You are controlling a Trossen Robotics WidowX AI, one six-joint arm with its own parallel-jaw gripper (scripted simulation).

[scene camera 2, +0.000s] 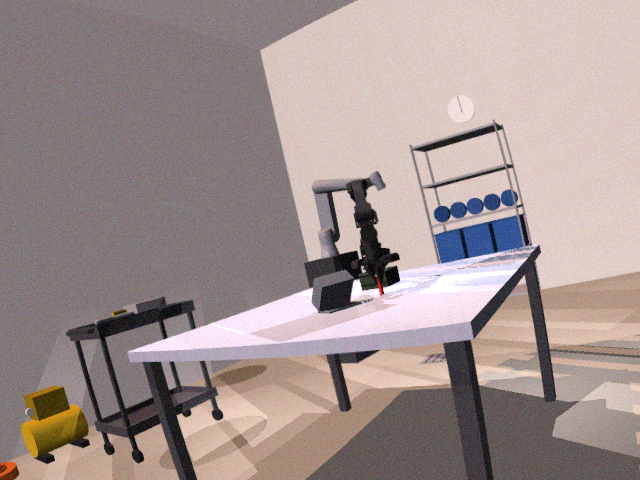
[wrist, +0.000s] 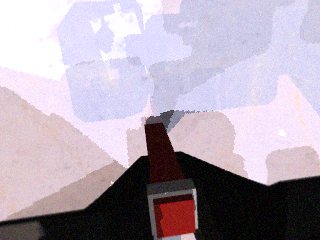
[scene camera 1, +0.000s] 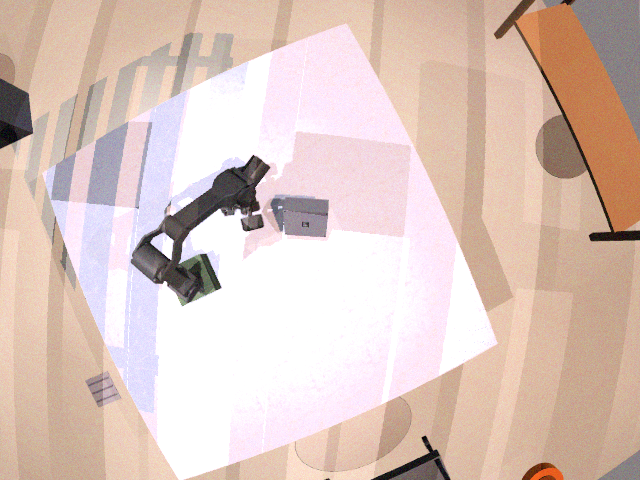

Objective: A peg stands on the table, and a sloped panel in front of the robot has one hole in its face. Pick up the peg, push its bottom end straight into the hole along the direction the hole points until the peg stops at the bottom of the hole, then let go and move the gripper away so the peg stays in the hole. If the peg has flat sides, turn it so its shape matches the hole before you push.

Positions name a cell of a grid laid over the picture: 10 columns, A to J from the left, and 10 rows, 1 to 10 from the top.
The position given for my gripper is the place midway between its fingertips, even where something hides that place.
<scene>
My gripper shows in scene camera 2 (F6), in the wrist view (F7) and in scene camera 1 (D5).
</scene>
